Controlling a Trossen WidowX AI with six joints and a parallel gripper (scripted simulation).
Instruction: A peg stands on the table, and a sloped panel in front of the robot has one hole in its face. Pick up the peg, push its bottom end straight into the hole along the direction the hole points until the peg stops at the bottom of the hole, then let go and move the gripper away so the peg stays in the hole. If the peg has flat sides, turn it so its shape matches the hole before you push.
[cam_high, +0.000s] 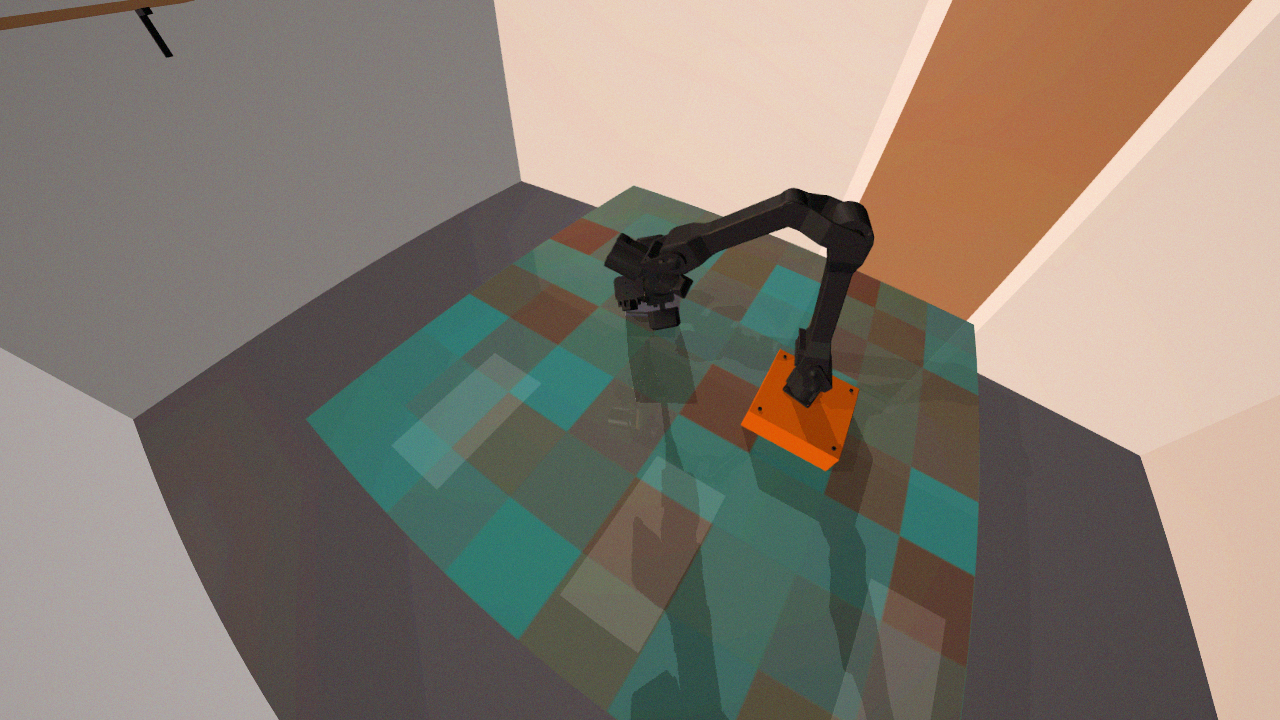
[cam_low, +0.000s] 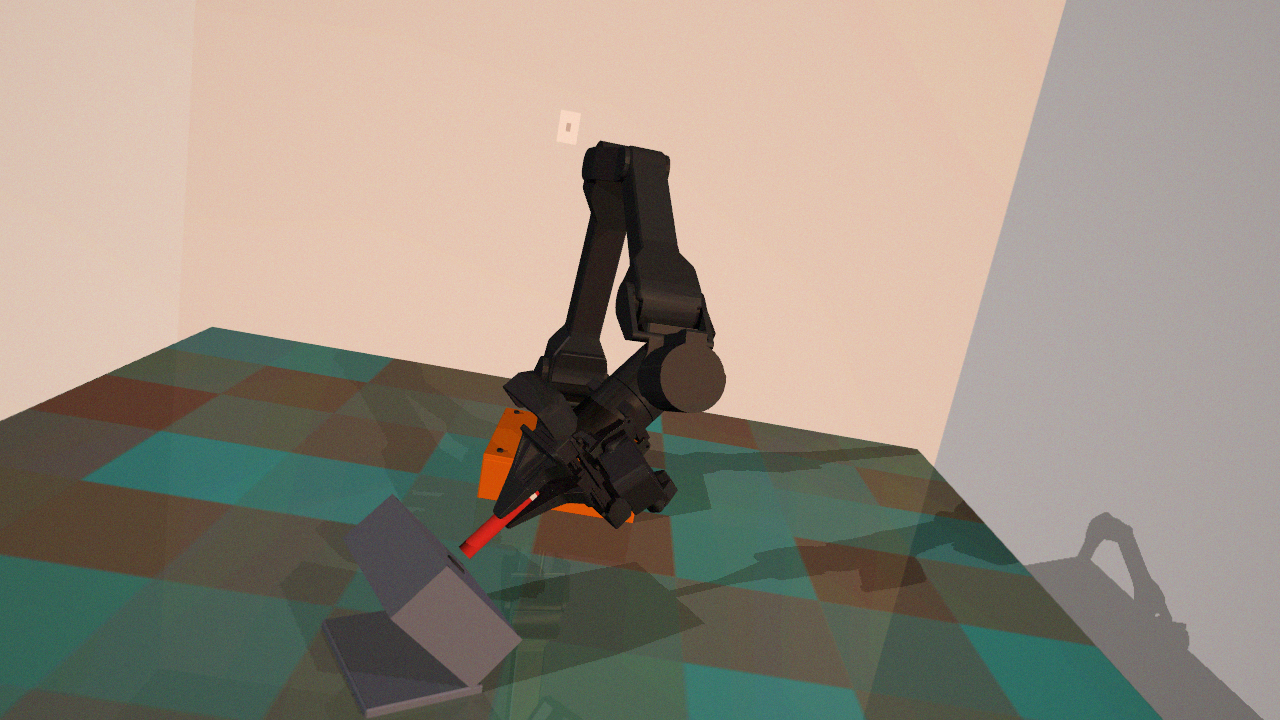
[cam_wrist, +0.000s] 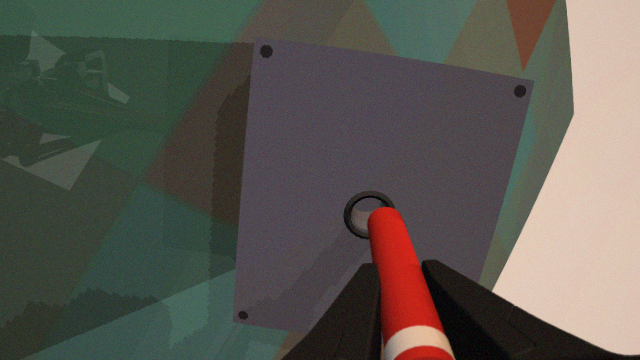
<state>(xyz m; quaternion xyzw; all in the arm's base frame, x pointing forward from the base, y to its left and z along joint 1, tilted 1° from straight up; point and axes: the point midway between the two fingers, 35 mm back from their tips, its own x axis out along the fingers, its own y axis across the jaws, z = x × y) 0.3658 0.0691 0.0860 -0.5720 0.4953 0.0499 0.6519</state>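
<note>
Now: the red round peg 1 cm to the left of my gripper tip, 1 cm behind it and 1 cm above it. From my gripper tip the other things lie so: grey sloped panel: 6 cm below, 4 cm to the right, 4 cm ahead; then flat foot plate: 12 cm below, 5 cm to the right, 5 cm ahead; then hole: 4 cm below, 3 cm to the right, 2 cm ahead.
</note>
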